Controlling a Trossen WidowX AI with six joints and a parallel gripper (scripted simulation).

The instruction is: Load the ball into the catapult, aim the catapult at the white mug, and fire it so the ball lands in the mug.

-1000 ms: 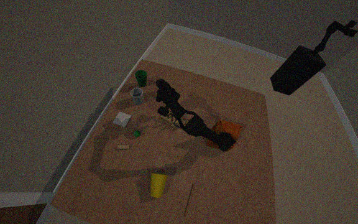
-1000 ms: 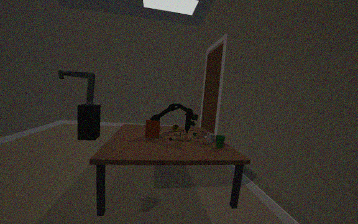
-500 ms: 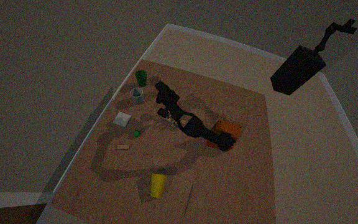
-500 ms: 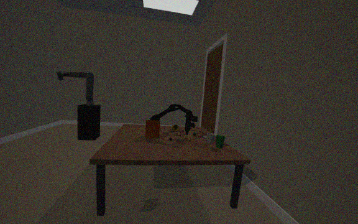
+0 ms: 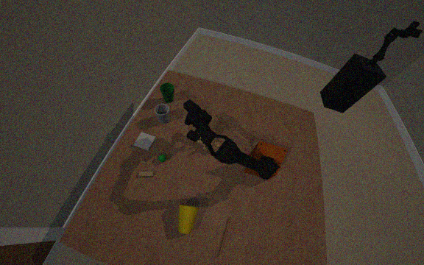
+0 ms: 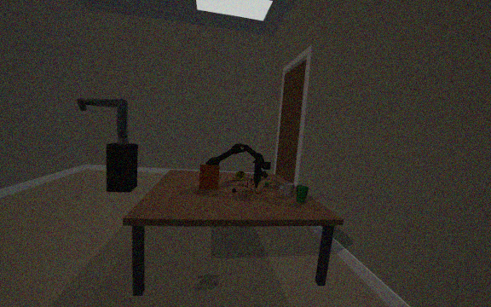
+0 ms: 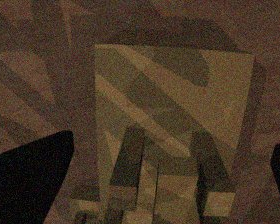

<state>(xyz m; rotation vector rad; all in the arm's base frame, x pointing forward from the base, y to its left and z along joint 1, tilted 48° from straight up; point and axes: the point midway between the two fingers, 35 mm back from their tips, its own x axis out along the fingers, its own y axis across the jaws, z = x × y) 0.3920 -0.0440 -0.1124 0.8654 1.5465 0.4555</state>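
Now: gripper tip 19 cm past the dark ball, 2 cm to the left of it and 3 cm above it. The rest, counted from my gripper tip: green ball (16 cm ahead, 20 cm to the left, 2 cm below); then white mug (26 cm ahead, 7 cm to the right, 2 cm below); then wooden catapult (6 cm behind, 4 cm to the left, 1 cm above).
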